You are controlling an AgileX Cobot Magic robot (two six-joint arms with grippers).
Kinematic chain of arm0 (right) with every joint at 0, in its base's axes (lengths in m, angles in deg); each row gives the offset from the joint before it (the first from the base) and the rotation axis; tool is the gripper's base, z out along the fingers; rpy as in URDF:
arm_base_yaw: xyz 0 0 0.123 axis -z
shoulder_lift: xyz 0 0 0 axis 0.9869 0.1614 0
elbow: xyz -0.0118 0.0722 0.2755 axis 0.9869 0.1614 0
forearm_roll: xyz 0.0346 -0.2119 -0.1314 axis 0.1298 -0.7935 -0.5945
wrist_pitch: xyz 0 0 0 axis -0.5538 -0.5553 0.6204
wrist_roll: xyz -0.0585 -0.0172 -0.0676 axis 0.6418 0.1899 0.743
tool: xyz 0 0 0 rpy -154.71 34.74 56.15
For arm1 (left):
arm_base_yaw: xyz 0 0 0.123 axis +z
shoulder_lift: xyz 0 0 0 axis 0.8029 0.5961 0
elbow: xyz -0.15 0.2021 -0.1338 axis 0.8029 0.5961 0
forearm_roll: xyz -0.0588 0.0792 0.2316 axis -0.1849 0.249 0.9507
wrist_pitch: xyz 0 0 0 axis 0.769 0.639 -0.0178
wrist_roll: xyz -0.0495 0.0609 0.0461 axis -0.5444 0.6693 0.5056
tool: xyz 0 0 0 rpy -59.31 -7.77 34.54
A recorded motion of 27 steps. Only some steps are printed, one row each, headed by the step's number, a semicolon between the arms.
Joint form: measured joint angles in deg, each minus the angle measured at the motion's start. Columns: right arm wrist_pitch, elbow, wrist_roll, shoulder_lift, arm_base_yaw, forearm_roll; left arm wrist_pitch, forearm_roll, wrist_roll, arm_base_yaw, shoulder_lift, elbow.
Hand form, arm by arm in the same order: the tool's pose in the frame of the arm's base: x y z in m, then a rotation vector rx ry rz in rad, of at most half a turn. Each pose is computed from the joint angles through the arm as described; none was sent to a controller.
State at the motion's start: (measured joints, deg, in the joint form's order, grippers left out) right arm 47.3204 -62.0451 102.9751 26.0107 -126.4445 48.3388; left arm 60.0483 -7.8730 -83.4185 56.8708 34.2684 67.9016
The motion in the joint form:
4: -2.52 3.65 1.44 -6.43 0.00 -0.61; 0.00 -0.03 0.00 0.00 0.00 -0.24
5: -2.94 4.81 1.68 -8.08 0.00 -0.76; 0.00 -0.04 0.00 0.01 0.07 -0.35
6: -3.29 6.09 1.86 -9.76 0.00 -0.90; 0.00 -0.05 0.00 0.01 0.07 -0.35
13: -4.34 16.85 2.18 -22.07 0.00 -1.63; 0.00 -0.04 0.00 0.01 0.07 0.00
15: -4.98 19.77 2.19 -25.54 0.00 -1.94; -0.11 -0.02 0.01 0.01 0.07 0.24
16: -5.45 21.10 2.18 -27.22 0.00 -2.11; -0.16 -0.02 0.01 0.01 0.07 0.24
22: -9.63 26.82 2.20 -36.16 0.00 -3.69; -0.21 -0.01 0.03 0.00 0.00 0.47
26: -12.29 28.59 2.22 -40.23 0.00 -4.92; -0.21 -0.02 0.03 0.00 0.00 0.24
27: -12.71 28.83 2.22 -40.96 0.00 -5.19; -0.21 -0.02 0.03 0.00 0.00 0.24
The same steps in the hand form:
4: 0.2535 0.2584 0.4199 -1.0504 1.4496 0.2282; 0.0526 0.0009 0.1833 -0.1598 1.7784 -0.0796
5: 0.2477 0.2523 0.4227 -1.0537 1.4453 0.2227; 0.0526 0.0009 0.1839 -0.1600 1.7777 -0.0797
6: 0.2418 0.2461 0.4248 -1.0564 1.4419 0.2181; 0.0526 0.0009 0.1839 -0.1601 1.7777 -0.0798
13: 0.1989 0.2015 0.4272 -1.0604 1.4268 0.2024; 0.0528 0.0009 0.1819 -0.1607 1.7837 -0.0796
15: 0.1870 0.1890 0.4257 -1.0635 1.4260 0.1965; 0.0529 0.0010 0.1806 -0.1607 1.7860 -0.0790
16: 0.1812 0.1829 0.4248 -1.0656 1.4268 0.1933; 0.0529 0.0010 0.1807 -0.1607 1.7852 -0.0790
22: 0.1508 0.1497 0.4217 -1.0830 1.4318 0.1606; 0.0530 0.0010 0.1795 -0.1604 1.7871 -0.0786
26: 0.1372 0.1340 0.4218 -1.0911 1.4309 0.1353; 0.0529 0.0010 0.1809 -0.1600 1.7831 -0.0788
27: 0.1347 0.1311 0.4222 -1.0913 1.4287 0.1301; 0.0529 0.0010 0.1809 -0.1600 1.7831 -0.0788

